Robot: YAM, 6 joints.
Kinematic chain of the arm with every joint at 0, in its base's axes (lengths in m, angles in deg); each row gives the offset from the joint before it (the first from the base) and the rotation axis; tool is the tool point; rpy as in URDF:
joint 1: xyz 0 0 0.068 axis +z
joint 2: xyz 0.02 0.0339 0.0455 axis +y
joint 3: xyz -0.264 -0.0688 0 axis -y
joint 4: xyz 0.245 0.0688 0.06 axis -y
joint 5: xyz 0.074 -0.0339 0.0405 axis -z
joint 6: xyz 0.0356 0 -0.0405 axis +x
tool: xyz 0 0 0 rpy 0 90 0
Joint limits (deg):
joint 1: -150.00..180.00
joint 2: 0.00..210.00
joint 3: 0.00..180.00
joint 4: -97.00..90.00
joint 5: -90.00..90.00
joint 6: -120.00..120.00
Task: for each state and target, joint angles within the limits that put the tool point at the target. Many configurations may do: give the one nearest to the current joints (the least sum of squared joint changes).
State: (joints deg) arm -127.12 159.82 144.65 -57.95 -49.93 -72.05
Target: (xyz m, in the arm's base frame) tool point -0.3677 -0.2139 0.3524
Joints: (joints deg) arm -150.00 122.79 137.18 -82.98 -2.24 -72.05
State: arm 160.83 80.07 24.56 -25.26 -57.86 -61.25
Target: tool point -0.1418 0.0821 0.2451
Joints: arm 139.09 48.40 34.65 -32.09 -59.99 -61.25
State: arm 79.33 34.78 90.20 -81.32 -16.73 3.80
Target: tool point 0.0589 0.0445 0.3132
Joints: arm 38.41 40.55 57.97 -86.79 2.78 3.80
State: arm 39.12 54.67 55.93 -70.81 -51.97 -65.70
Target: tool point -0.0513 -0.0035 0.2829
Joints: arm 38.38 8.62 50.02 -96.16 -54.84 -65.70
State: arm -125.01 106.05 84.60 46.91 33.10 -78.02
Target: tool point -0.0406 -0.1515 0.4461
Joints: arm -97.72 48.60 46.92 53.83 33.94 -78.02
